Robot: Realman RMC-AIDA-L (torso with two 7-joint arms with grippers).
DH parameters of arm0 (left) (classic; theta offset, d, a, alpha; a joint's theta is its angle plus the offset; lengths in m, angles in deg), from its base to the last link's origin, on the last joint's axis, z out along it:
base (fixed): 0 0 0 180
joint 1: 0 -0.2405 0 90
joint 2: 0 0 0 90
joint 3: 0 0.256 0 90
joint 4: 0 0 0 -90
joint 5: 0 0.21 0 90
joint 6: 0 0 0 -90
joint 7: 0 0.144 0 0
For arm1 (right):
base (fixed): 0 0 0 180
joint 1: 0 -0.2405 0 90
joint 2: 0 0 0 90
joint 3: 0 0.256 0 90
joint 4: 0 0 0 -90
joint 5: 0 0.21 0 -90
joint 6: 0 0 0 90
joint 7: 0 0.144 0 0
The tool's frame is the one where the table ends.
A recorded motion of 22 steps. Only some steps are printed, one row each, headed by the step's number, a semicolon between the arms.
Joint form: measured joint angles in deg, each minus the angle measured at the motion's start. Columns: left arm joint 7, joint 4, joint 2, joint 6, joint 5, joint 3, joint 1; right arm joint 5, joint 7, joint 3, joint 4, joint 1, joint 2, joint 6.
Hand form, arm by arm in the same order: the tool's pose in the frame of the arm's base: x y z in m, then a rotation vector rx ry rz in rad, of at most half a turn. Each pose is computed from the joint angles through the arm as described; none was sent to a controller.
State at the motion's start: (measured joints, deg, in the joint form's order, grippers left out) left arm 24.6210 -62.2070 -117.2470 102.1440 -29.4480 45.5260 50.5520; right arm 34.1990 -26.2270 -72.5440 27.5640 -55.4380 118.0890 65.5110
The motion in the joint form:
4: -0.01 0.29 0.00 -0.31 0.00 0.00 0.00; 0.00 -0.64 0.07 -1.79 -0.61 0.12 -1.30
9: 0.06 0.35 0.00 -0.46 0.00 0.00 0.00; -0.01 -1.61 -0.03 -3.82 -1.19 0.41 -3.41
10: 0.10 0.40 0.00 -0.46 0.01 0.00 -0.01; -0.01 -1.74 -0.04 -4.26 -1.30 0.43 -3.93
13: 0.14 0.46 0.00 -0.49 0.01 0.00 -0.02; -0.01 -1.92 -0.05 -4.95 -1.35 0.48 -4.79
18: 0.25 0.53 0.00 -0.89 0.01 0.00 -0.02; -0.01 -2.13 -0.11 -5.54 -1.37 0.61 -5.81
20: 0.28 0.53 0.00 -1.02 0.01 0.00 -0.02; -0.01 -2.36 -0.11 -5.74 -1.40 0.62 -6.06
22: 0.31 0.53 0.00 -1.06 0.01 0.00 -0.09; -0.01 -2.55 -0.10 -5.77 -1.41 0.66 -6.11
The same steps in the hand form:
4: -0.1667 0.3929 0.0541 -2.4316 -1.5919 0.1532; 0.2176 0.4000 -0.0740 -2.3971 1.4005 -0.4806
9: -0.1668 0.3932 0.0539 -2.4312 -1.5901 0.1519; 0.2202 0.3998 -0.0789 -2.3984 1.3810 -0.4836
10: -0.1670 0.3931 0.0538 -2.4317 -1.5905 0.1526; 0.2210 0.4000 -0.0796 -2.3961 1.3780 -0.4828
13: -0.1672 0.3931 0.0536 -2.4320 -1.5907 0.1529; 0.2230 0.3999 -0.0808 -2.3909 1.3759 -0.4814
18: -0.1674 0.3940 0.0536 -2.4297 -1.5858 0.1482; 0.2246 0.4000 -0.0825 -2.3865 1.3700 -0.4776
20: -0.1674 0.3943 0.0536 -2.4288 -1.5838 0.1465; 0.2251 0.4001 -0.0828 -2.3874 1.3656 -0.4780
22: -0.1678 0.3942 0.0536 -2.4279 -1.5843 0.1462; 0.2250 0.3999 -0.0831 -2.3903 1.3619 -0.4784

